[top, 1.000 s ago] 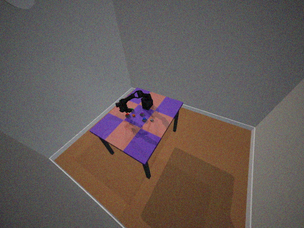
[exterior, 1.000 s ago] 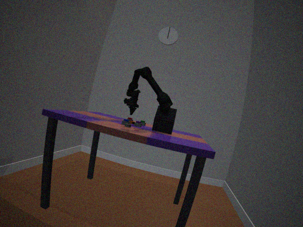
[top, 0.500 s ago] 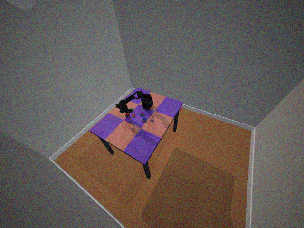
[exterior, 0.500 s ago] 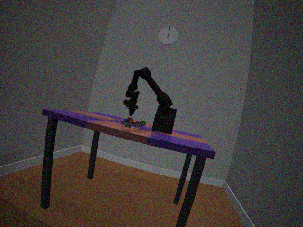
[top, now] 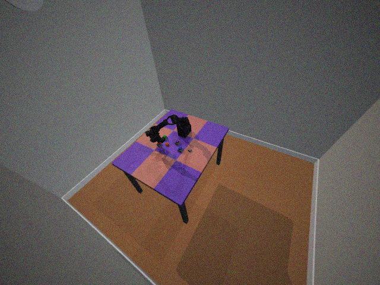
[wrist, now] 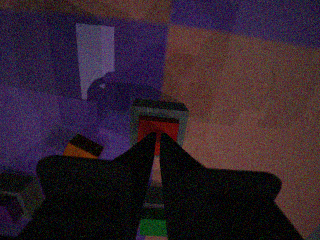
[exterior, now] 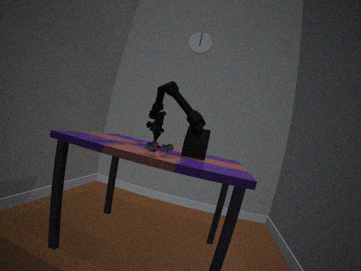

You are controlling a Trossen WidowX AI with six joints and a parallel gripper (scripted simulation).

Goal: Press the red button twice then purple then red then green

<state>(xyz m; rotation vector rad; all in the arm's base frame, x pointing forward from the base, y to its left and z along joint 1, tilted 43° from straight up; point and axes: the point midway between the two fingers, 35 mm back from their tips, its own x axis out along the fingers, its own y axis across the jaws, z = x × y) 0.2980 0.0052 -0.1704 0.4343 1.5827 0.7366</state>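
My gripper tip is now 1 cm above the red button. The rest, counted from my gripper tip: green button (11 cm behind, 2 cm to the right); then purple button (14 cm behind, 16 cm to the left); then orange block (6 cm behind, 7 cm to the left, 2 cm below).
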